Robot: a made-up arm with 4 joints.
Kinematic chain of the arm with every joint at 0, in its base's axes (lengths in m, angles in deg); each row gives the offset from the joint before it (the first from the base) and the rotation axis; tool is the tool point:
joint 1: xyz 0 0 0.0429 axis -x
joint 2: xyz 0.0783 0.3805 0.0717 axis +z
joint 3: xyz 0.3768 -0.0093 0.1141 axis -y
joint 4: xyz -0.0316 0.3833 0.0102 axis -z
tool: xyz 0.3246 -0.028 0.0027
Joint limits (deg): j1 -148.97..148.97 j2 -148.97..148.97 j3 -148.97..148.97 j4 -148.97..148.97
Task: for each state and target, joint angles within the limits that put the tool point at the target. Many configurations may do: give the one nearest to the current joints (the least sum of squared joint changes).
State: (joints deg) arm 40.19 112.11 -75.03 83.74
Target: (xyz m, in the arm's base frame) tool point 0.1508 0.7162 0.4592
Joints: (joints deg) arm -7.70 70.00 -88.63 102.75
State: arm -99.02 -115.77 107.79 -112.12
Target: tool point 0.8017 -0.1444 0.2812
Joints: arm -121.15 -72.03 76.80 -124.74
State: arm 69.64 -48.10 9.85 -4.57
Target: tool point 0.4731 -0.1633 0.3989
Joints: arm 26.48 -93.68 9.47 -16.26
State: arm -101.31 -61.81 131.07 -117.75
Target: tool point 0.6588 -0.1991 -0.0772
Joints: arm -77.72 -104.79 130.28 -91.32
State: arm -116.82 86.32 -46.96 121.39
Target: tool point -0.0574 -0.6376 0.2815
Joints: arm -127.36 90.84 -41.64 127.31
